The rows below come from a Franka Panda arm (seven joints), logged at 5 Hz.
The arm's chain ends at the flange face. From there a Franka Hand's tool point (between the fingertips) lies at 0.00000 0.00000 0.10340 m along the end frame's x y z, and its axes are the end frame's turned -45 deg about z.
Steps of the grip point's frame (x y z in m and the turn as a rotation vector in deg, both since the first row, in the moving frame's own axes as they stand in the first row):
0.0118, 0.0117, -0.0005, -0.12, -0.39, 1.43
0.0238, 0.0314, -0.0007, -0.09, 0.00, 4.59
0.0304, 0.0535, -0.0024, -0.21, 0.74, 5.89
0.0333, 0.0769, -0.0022, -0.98, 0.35, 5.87
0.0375, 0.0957, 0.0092, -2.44, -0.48, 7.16
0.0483, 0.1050, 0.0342, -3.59, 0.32, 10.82
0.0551, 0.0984, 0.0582, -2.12, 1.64, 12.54
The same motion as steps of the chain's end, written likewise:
0.0170, -0.0007, -0.0005, -0.36, -0.19, 1.43
0.0389, 0.0053, -0.0007, -0.06, 0.06, 4.59
0.0581, 0.0169, -0.0024, 0.37, 0.67, 5.89
0.0763, 0.0299, -0.0022, -0.45, 0.94, 5.87
0.0919, 0.0373, 0.0093, -2.06, 1.39, 7.16
0.1038, 0.0355, 0.0344, -2.31, 2.76, 10.82
0.1038, 0.0295, 0.0583, -0.34, 2.66, 12.54

